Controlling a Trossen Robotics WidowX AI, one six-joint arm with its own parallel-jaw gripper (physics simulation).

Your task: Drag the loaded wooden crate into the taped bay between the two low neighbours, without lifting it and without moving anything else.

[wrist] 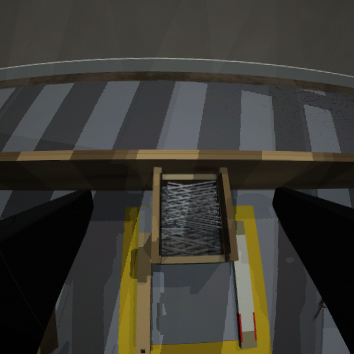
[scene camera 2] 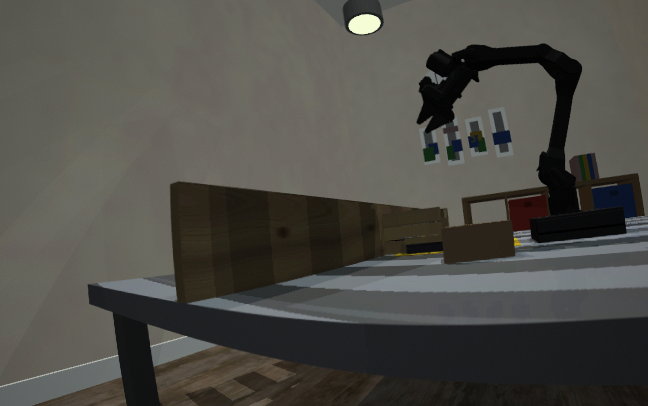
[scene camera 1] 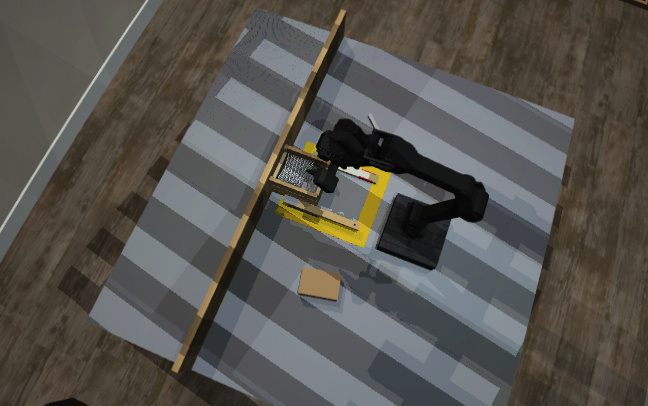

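Pixels of known places: gripper, fingertip midpoint: [wrist: 185, 197] [scene camera 2: 422, 128] [scene camera 1: 313, 156]; arm's base, link origin: [scene camera 2: 565, 213] [scene camera 1: 413, 228].
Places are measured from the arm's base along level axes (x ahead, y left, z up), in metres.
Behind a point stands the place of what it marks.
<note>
The wooden crate [scene camera 1: 297, 171] @[x 0.409, y -0.033, z 0.034 m] [scene camera 2: 412, 225] @[x 0.394, y 0.034, z 0.016 m] [wrist: 191, 217] @[x 0.391, y -0.032, z 0.033 m], loaded with nails, stands upright close to the long upright board; I cannot tell if they touch. Its near end is at the far part of the yellow taped bay [scene camera 1: 378, 197] @[x 0.136, y -0.079, z -0.055 m] [wrist: 261, 300] @[x 0.239, y -0.173, z -0.055 m], around the far ends of the two low neighbours. These are a wooden bar [scene camera 1: 332, 218] @[x 0.252, y 0.059, z -0.013 m] [wrist: 144, 300] @[x 0.257, y 0.050, z -0.013 m] on the left in the wrist view and a white bar with red marks [scene camera 1: 357, 173] @[x 0.231, y -0.128, z -0.041 m] [wrist: 245, 280] @[x 0.281, y -0.139, z -0.041 m] on the right. My gripper [scene camera 2: 424, 127] @[x 0.341, y -0.001, z 0.280 m] [wrist: 185, 197] @[x 0.341, y -0.001, z 0.280 m] is open and empty, high above the table, tilted downward. In scene camera 1 it partly hides the crate's near end.
The long board [scene camera 1: 225, 265] @[x 0.482, y 0.331, z 0.084 m] [scene camera 2: 280, 240] @[x 0.480, y 0.467, z 0.009 m] [wrist: 110, 175] @[x 0.478, y 0.118, z 0.022 m] runs across the table behind the crate. A brown box [scene camera 1: 320, 284] @[x 0.210, y 0.271, z 0.004 m] [scene camera 2: 478, 242] @[x 0.206, y 0.308, z -0.026 m] stands apart from the bay. The arm's black base [scene camera 1: 412, 235] @[x 0.006, y 0.048, z 0.086 m] [scene camera 2: 580, 225] @[x -0.010, y 0.093, z -0.028 m] stands by the bay's near end.
</note>
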